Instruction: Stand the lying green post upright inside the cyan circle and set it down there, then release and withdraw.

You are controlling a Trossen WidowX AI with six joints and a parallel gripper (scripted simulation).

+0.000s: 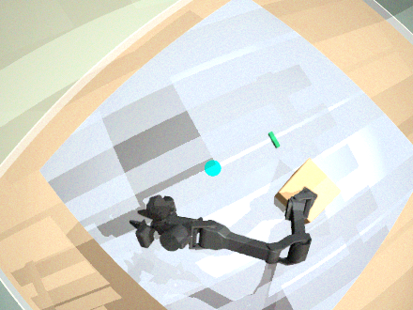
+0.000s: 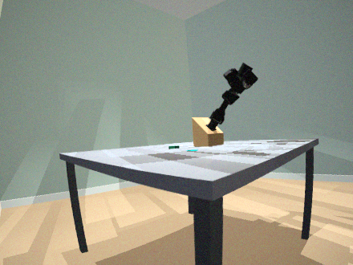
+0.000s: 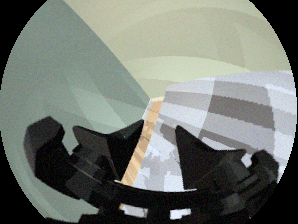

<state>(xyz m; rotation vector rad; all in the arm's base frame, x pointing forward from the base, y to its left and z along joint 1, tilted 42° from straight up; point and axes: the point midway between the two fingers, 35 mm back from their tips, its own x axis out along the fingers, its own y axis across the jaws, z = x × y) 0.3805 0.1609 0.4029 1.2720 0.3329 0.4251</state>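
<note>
Right now the green post is 550 mm to the right of my gripper tip, 240 mm below it and 210 mm behind it. From my gripper tip the other things lie so: cyan circle 320 mm to the right, 250 mm below, 80 mm behind.
</note>
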